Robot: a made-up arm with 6 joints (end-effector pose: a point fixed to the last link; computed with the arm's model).
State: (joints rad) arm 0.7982 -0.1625 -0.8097 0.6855 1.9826 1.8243
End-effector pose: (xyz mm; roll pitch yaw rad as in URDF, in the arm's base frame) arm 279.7 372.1 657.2 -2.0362 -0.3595 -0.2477
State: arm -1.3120 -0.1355 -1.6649 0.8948 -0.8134 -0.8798
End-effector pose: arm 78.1 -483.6 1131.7 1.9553 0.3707 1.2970
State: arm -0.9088 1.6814 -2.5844 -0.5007 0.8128 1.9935
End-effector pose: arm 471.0 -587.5 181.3 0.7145 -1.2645 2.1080
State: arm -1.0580 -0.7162 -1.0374 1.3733 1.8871 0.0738
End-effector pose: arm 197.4 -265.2 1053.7 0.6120 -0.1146 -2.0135
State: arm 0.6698 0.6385 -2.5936 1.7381 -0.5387 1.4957
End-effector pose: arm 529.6 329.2 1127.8 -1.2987 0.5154 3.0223
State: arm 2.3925 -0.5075 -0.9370 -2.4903 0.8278 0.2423
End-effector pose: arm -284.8 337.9 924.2 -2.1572 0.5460 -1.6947
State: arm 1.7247 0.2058 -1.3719 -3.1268 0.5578 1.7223
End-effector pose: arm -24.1 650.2 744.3 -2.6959 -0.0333 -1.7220
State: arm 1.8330 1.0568 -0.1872 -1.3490 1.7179 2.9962
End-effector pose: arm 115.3 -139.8 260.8 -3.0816 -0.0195 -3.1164
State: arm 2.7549 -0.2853 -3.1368 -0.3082 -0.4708 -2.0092
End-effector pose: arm 321.2 -164.2 1333.3 1.5151 0.7083 3.0102
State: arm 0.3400 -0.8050 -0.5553 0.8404 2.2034 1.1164
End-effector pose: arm 280.9 146.5 826.4 -1.0874 -0.1158 -0.5659
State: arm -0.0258 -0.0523 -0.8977 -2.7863 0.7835 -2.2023
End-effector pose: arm 564.7 -74.0 619.6 1.0172 0.1327 -3.0646
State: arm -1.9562 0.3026 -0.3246 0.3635 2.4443 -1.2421
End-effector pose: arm -48.9 -183.3 331.8 0.7410 1.0212 -1.7845
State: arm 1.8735 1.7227 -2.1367 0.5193 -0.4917 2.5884
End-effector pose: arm -190.4 579.2 65.5 -0.6350 -0.3486 -1.6126
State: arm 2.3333 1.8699 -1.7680 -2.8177 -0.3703 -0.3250
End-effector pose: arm -162.2 190.6 -120.1 2.1103 -1.4422 2.4281
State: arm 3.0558 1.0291 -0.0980 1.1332 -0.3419 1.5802
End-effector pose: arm 85.0 -10.5 205.5 2.2218 -1.0787 -2.6374
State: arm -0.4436 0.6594 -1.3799 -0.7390 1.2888 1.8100
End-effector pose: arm 530.7 -282.8 373.2 3.0527 -1.0703 0.4186
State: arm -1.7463 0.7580 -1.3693 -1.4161 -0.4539 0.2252
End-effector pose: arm -105.6 -613.0 348.0 3.0721 -1.0961 1.8174
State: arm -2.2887 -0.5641 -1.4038 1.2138 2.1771 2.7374
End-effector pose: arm -141.3 -306.7 1186.5 -1.7846 -0.4153 2.5396
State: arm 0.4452 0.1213 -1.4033 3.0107 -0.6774 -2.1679
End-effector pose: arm 538.7 186.1 768.5 0.9103 -1.0178 -2.2050
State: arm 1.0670 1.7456 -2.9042 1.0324 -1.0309 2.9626
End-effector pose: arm 401.8 627.3 441.9 -1.7831 0.3331 3.0237
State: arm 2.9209 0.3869 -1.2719 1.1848 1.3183 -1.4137
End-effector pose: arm -634.2 91.9 540.8 1.2084 -0.5577 1.7758
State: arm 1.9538 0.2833 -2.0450 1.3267 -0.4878 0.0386
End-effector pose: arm -204.0 569.0 1078.9 0.8319 0.3659 -1.3222
